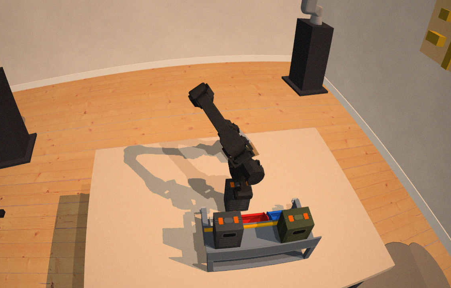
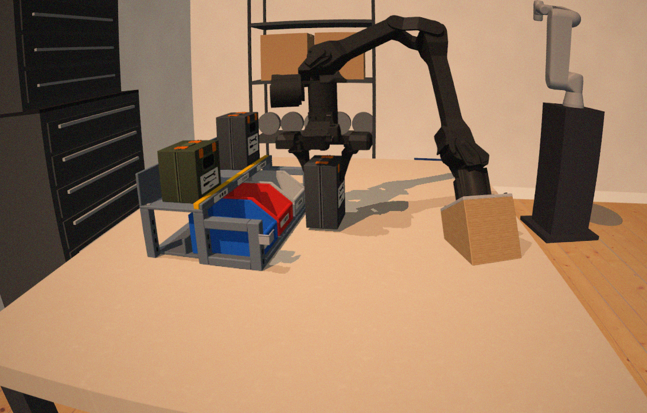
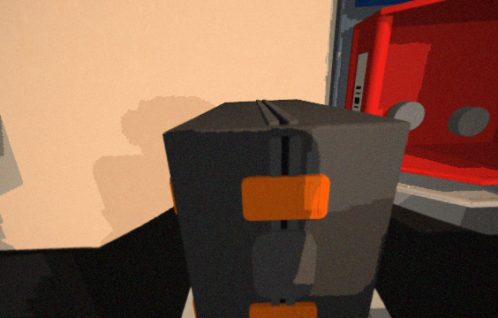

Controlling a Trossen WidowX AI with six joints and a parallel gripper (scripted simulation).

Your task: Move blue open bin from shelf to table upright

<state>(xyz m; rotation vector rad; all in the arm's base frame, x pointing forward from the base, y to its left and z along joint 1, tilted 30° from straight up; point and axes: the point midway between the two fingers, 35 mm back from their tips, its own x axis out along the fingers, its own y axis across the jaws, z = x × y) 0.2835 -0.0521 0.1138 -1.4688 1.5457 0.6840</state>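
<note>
My hand is 170 mm short of the blue open bin, 120 mm to the right of it and 80 mm above it. From my hand the other things lie so: red bin: 150 mm ahead, 10 mm to the left, 80 mm below; then yellow rail: 180 mm ahead, 10 mm to the left, 20 mm below; then green case: 250 mm ahead, 110 mm to the left, 20 mm above.
</note>
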